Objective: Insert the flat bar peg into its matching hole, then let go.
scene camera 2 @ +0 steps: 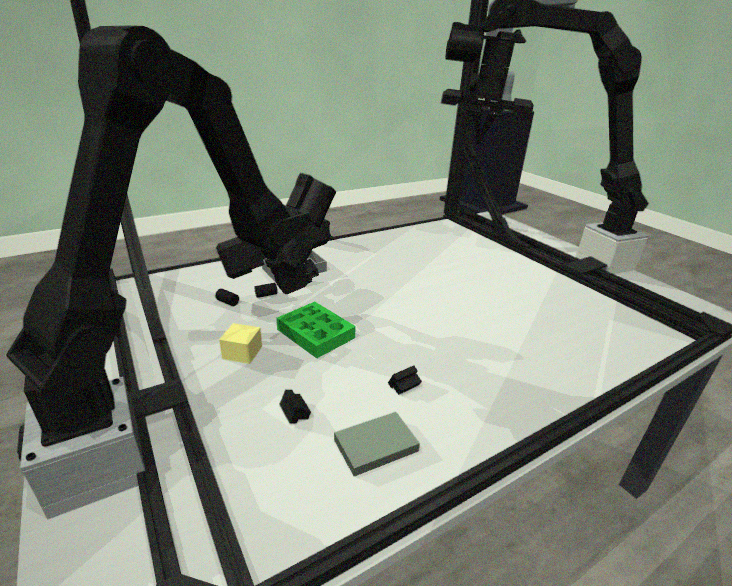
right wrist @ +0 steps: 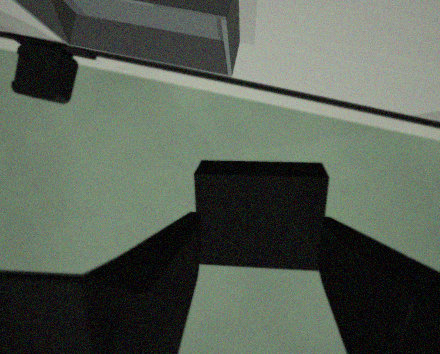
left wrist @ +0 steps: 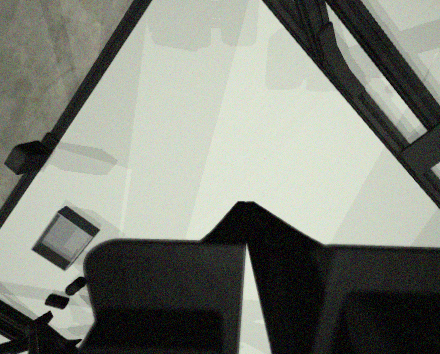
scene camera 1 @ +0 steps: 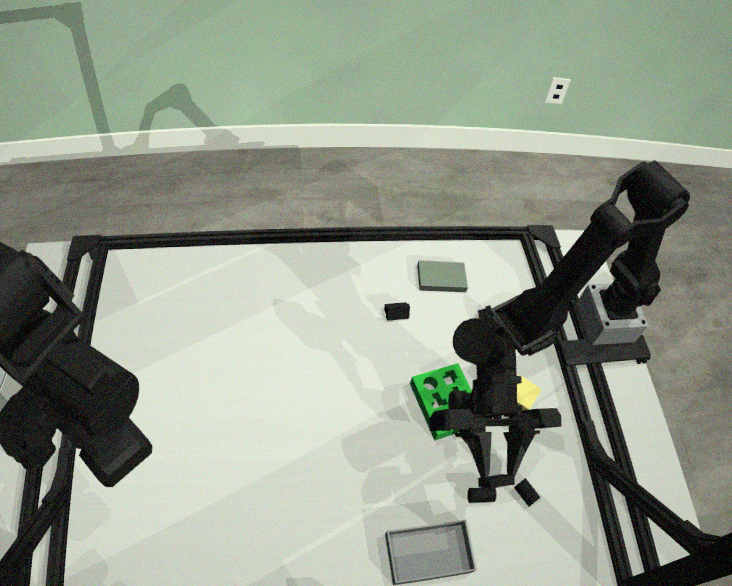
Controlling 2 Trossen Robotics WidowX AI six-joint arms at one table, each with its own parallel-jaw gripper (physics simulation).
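My right gripper (scene camera 1: 499,475) is shut on the black flat bar peg (scene camera 1: 500,481) (right wrist: 260,215), which spans between the fingertips in the right wrist view. The right gripper and peg are above the table, off the green board, on its tray side. The green board (scene camera 1: 423,400) (scene camera 2: 305,340) lies on the table, partly hidden by the right arm in scene camera 1. A narrow slot shows near its left corner in scene camera 2, among differently shaped holes. My left gripper (left wrist: 244,209) is shut and empty, high over the left side in scene camera 1.
Two dark pegs (scene camera 1: 481,494) (scene camera 1: 526,491) lie near the right gripper; others (scene camera 2: 295,406) (scene camera 2: 404,380) lie near a grey-green block (scene camera 1: 442,276) (scene camera 2: 376,443). A yellow block (scene camera 1: 528,392) (scene camera 2: 240,343) stands beside the board. A grey tray (scene camera 1: 390,559) (left wrist: 80,218) (right wrist: 150,42) is nearby.
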